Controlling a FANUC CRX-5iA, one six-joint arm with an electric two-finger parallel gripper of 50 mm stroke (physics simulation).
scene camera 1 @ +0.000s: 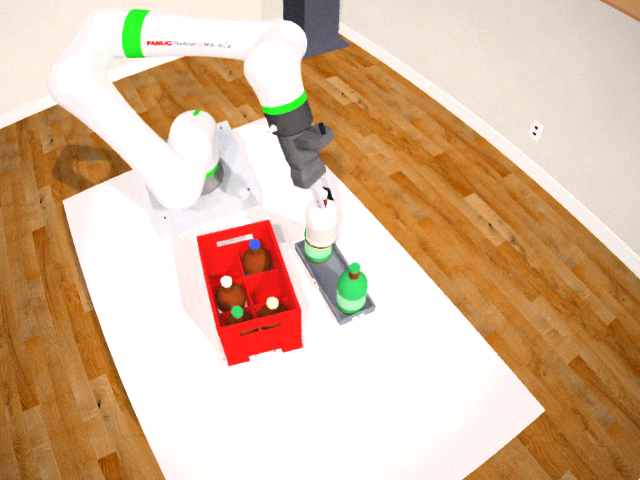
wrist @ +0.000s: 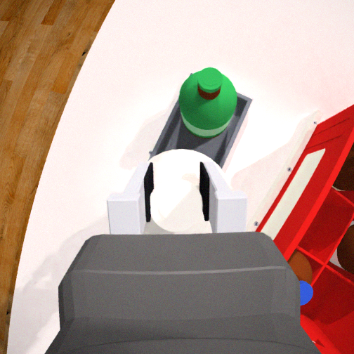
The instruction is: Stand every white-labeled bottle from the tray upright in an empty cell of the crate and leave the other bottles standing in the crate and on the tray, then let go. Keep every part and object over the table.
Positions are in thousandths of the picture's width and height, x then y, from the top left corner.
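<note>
Visible: my gripper (scene camera 1: 510,424), also seen in the wrist view (wrist: 499,510). A blue-capped bottle (scene camera 1: 401,541) is visible too, and again in the wrist view (wrist: 843,742). Further, a white-capped brown bottle (scene camera 1: 359,614) and a green bottle (scene camera 1: 551,595) are present.
</note>
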